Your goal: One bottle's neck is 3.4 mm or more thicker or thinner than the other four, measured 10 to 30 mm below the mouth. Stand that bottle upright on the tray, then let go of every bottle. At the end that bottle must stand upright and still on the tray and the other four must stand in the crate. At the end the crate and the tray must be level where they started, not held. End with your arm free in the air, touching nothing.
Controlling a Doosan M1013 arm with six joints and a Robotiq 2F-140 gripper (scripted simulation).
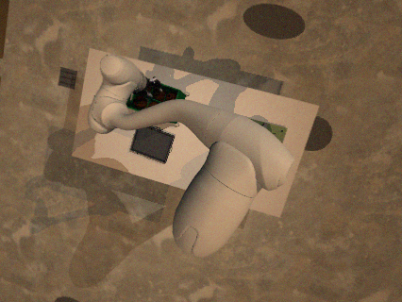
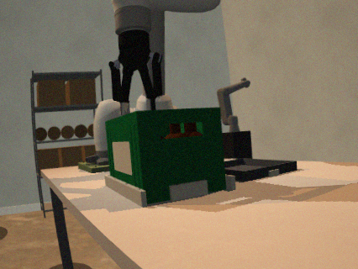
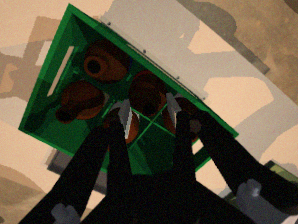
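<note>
My gripper is now 9 cm above the brown bottle. From my hand the other things lie so: green crate: 9 cm below, 4 cm to the left; then dark tray: 31 cm to the left, 16 cm below, 2 cm behind.
</note>
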